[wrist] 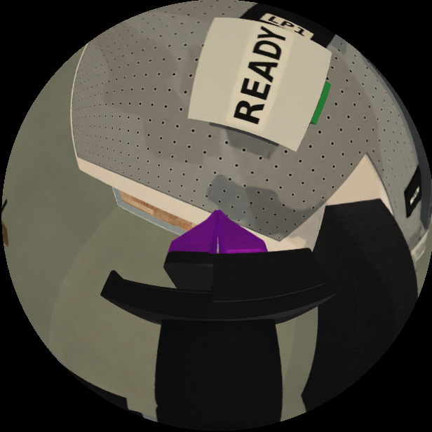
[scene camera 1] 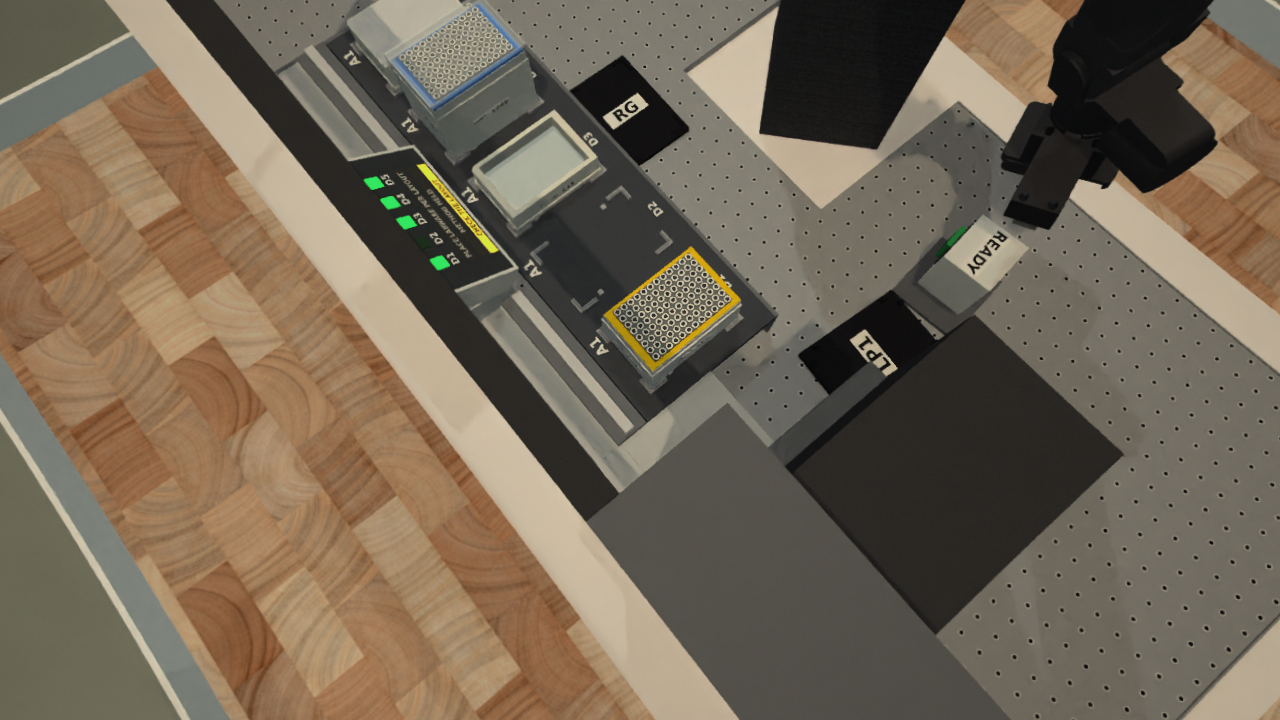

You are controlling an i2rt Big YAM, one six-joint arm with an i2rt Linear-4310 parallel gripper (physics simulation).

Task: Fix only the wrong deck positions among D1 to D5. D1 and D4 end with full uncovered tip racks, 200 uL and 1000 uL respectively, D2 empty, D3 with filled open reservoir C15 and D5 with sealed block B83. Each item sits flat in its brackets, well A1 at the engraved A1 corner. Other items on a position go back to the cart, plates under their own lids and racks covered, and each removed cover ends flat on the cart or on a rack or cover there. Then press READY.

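The READY box (scene camera 1: 973, 264) (wrist: 260, 82) has a green button (scene camera 1: 956, 240) (wrist: 321, 103) on its side. My gripper (wrist: 217, 214) is shut and empty, its purple fingertips together beside the box, apart from it; the arm hides the fingertips in the scene view. On the deck, a yellow-rimmed uncovered tip rack (scene camera 1: 673, 308) sits in D1. D2 is empty. An open reservoir (scene camera 1: 539, 170) with pale content sits in D3. A blue-rimmed uncovered tip rack (scene camera 1: 460, 58) stands in D4. A pale plate (scene camera 1: 380, 35) in D5 is partly hidden behind it.
The deck panel (scene camera 1: 434, 219) shows green lamps for D1, D3, D4 and D5, and a yellow banner. Black pads RG (scene camera 1: 657, 129) and LP1 (scene camera 1: 832, 353) (wrist: 322, 37) lie on the perforated table. A large dark box (scene camera 1: 957, 465) stands beside LP1. A black column (scene camera 1: 854, 71) (wrist: 365, 300) stands near the arm.
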